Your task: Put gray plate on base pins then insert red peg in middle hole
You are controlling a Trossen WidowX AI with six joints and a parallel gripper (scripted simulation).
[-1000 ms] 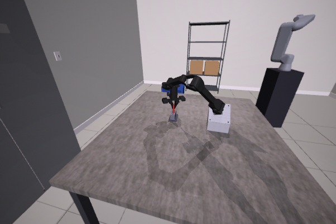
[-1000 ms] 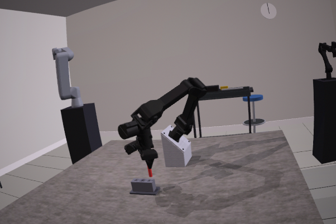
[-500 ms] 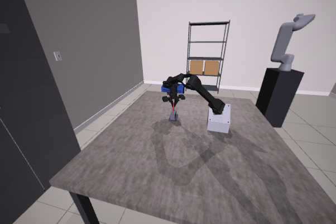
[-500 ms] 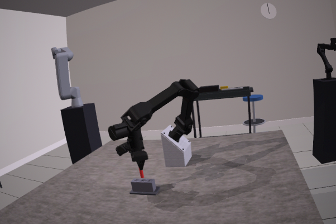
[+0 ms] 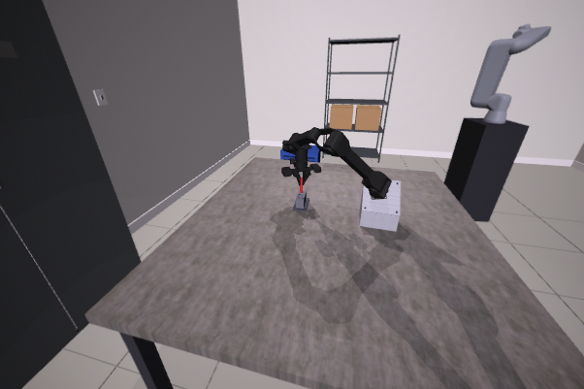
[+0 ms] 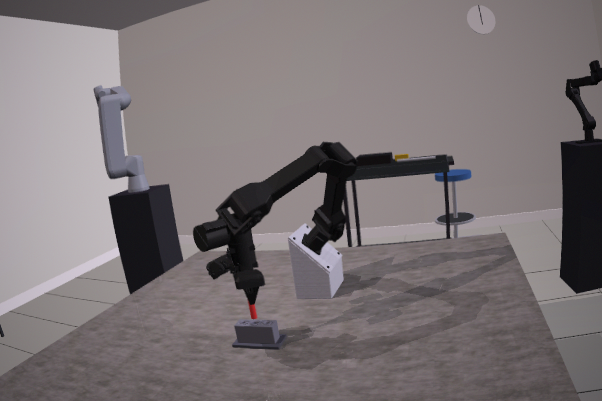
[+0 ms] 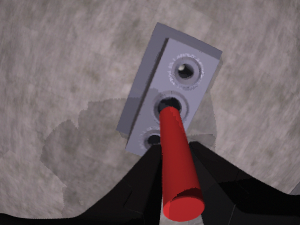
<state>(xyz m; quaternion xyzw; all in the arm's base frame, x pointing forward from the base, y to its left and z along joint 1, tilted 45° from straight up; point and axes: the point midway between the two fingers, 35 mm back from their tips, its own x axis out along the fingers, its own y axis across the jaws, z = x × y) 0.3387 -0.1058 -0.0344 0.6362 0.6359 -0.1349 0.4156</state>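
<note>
Right now my gripper tip is right at the red peg. Also, from my gripper tip: dark base: 10 cm below; gray plate: 7 cm below.
</note>
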